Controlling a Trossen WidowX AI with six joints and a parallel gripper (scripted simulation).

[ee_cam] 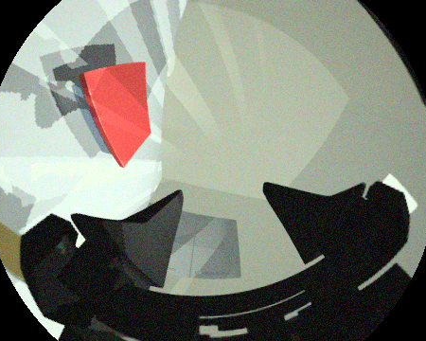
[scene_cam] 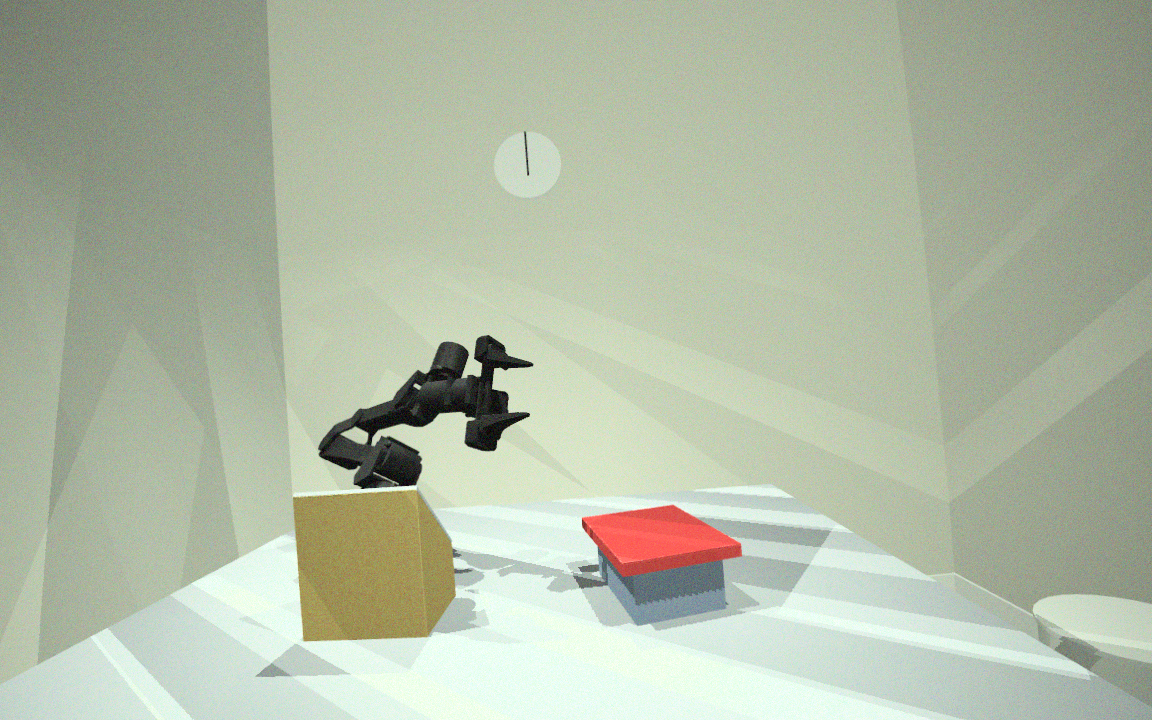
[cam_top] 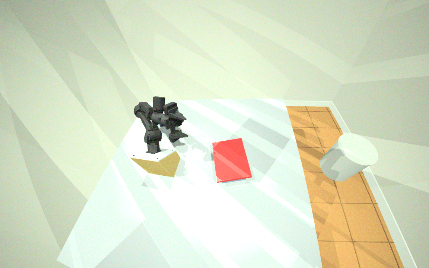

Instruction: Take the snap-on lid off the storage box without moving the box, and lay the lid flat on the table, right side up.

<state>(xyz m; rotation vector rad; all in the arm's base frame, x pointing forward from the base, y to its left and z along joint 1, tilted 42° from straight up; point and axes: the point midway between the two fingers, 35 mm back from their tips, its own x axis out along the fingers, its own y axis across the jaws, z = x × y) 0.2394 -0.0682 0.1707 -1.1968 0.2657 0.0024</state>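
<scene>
Right now the red lid is 17 cm ahead of my gripper tip, 2 cm to the left of it and 24 cm below it. From my gripper tip the other things lie so: storage box 17 cm ahead, 2 cm to the left, 29 cm below.
</scene>
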